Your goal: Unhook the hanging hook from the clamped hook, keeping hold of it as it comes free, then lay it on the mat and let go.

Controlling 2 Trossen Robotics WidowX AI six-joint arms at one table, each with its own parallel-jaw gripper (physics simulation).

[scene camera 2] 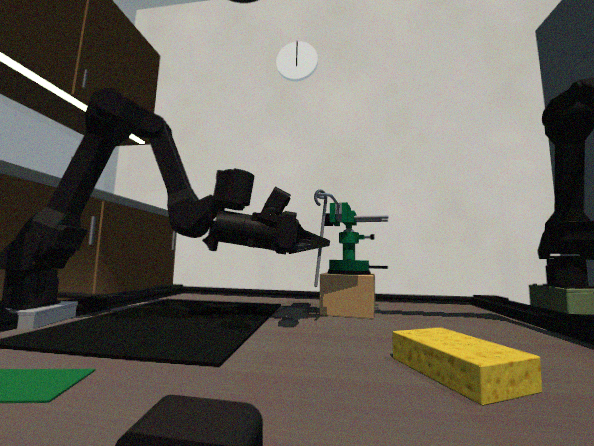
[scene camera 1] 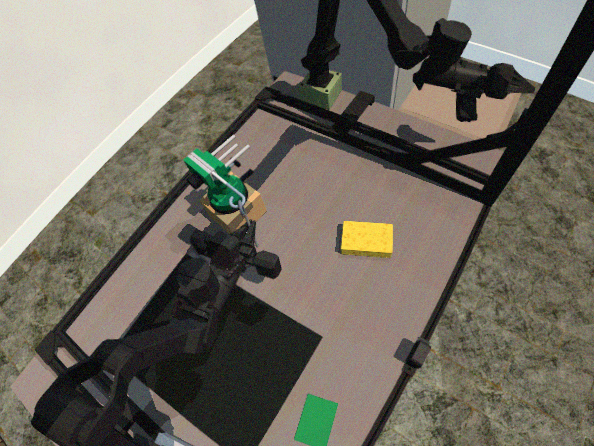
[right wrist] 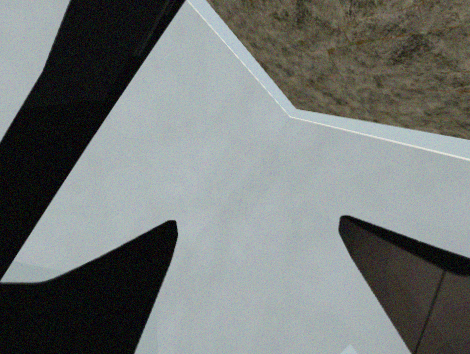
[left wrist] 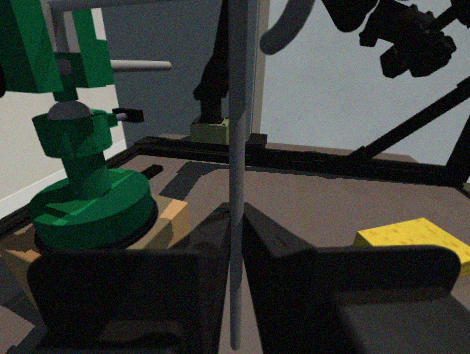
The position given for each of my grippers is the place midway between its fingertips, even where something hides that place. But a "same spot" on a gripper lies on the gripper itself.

my left gripper: scene camera 2 329, 243; scene camera 1; left wrist; not seen in the right wrist view (out of frame)
yellow sponge: scene camera 2 485, 372; scene camera 1; left wrist; not seen in the right wrist view (out of frame)
same spot on yellow sponge: [left wrist: 418, 231] = [scene camera 1: 376, 230]
same spot on my left gripper: [left wrist: 299, 291] = [scene camera 1: 241, 244]
